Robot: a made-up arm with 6 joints. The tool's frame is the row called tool.
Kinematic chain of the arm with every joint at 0, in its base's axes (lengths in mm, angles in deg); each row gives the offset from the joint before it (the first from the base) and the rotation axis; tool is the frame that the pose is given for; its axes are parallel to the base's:
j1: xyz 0 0 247 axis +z
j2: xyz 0 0 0 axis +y
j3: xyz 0 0 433 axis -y
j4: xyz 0 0 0 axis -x
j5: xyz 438 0 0 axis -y
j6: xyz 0 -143 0 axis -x
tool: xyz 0 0 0
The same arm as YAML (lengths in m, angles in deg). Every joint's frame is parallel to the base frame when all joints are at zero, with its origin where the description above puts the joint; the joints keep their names.
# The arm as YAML. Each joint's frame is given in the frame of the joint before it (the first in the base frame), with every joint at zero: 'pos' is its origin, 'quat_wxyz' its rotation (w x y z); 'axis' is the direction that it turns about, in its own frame. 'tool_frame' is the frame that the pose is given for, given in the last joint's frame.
length_unit: m
angle_unit: deg
joints:
  - joint: j1
    pos: [0.0, 0.0, 0.247]
    quat_wxyz: [1.0, 0.0, 0.0, 0.0]
    axis: [0.0, 0.0, 1.0]
  - joint: j2
    pos: [0.0, 0.0, 0.0]
    quat_wxyz: [1.0, 0.0, 0.0, 0.0]
    axis: [0.0, 1.0, 0.0]
  - joint: j3
    pos: [0.0, 0.0, 0.433]
    quat_wxyz: [1.0, 0.0, 0.0, 0.0]
    axis: [0.0, -1.0, 0.0]
  - joint: j4
    pos: [0.0, 0.0, 0.0]
    quat_wxyz: [1.0, 0.0, 0.0, 0.0]
    axis: [-1.0, 0.0, 0.0]
  - joint: j5
    pos: [0.438, 0.0, 0.0]
    quat_wxyz: [1.0, 0.0, 0.0, 0.0]
    axis: [0.0, -1.0, 0.0]
  - joint: j6
    pos: [0.0, -0.143, 0.0]
    quat_wxyz: [1.0, 0.0, 0.0, 0.0]
    axis: [-1.0, 0.0, 0.0]
tool_frame:
  pos: [0.0, 0.0, 0.0]
  quat_wxyz: [1.0, 0.0, 0.0, 0.0]

